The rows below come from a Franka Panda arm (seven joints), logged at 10 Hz.
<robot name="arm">
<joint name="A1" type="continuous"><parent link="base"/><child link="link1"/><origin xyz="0 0 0.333" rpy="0 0 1.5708"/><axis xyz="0 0 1"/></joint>
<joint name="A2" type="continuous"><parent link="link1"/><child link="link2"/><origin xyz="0 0 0" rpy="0 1.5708 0"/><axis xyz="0 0 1"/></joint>
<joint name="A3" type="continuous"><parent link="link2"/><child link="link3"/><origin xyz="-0.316 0 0" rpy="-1.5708 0 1.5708"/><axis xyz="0 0 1"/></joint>
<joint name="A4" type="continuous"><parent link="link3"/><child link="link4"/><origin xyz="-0.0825 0 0" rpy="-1.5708 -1.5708 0"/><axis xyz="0 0 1"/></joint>
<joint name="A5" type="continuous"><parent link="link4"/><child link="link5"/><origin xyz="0.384 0.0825 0" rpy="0 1.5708 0"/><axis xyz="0 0 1"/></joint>
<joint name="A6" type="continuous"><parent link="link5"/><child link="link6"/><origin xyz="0 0 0" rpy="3.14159 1.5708 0"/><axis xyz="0 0 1"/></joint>
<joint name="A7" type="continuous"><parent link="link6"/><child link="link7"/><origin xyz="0 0.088 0" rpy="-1.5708 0 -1.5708"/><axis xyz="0 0 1"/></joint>
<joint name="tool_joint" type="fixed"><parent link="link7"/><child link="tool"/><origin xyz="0 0 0.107" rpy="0 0 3.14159"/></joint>
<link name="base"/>
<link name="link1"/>
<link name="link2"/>
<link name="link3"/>
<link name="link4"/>
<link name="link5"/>
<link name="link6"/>
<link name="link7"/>
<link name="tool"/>
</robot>
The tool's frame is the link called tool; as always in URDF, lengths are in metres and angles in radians. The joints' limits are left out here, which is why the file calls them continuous.
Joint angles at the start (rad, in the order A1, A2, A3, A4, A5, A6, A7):
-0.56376, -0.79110, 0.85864, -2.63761, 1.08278, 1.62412, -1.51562
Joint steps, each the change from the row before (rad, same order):
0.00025, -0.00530, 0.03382, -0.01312, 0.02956, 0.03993, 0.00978
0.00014, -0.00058, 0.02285, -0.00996, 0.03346, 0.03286, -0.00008
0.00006, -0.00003, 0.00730, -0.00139, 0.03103, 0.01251, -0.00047
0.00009, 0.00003, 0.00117, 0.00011, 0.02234, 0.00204, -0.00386
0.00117, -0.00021, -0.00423, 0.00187, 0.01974, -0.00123, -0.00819
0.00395, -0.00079, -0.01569, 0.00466, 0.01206, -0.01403, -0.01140
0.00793, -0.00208, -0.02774, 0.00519, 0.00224, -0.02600, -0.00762
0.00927, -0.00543, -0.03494, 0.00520, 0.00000, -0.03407, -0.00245
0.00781, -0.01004, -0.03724, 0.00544, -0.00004, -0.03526, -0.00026
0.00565, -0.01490, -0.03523, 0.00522, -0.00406, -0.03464, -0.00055
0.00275, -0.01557, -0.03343, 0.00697, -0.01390, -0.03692, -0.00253
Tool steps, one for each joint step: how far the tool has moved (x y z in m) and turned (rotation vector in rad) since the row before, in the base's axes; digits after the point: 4 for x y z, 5 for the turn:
-0.0004, 0.0053, -0.0089, -0.01244, -0.01448, -0.01949
0.0006, 0.0036, -0.0062, 0.00435, -0.01635, -0.01661
0.0013, 0.0031, -0.0004, 0.01928, -0.01106, -0.01353
0.0008, 0.0020, 0.0008, 0.01934, -0.00623, -0.00608
0.0011, 0.0015, 0.0025, 0.02215, -0.00921, -0.00161
0.0006, 0.0006, 0.0056, 0.02709, -0.00689, 0.00672
-0.0005, -0.0009, 0.0080, 0.02848, -0.00039, 0.00970
-0.0012, -0.0020, 0.0100, 0.03111, 0.00326, 0.00751
-0.0014, -0.0029, 0.0115, 0.03032, -0.00003, 0.00443
-0.0020, -0.0035, 0.0116, 0.02280, -0.00391, 0.00577
-0.0026, -0.0042, 0.0113, 0.01321, -0.00375, 0.01161

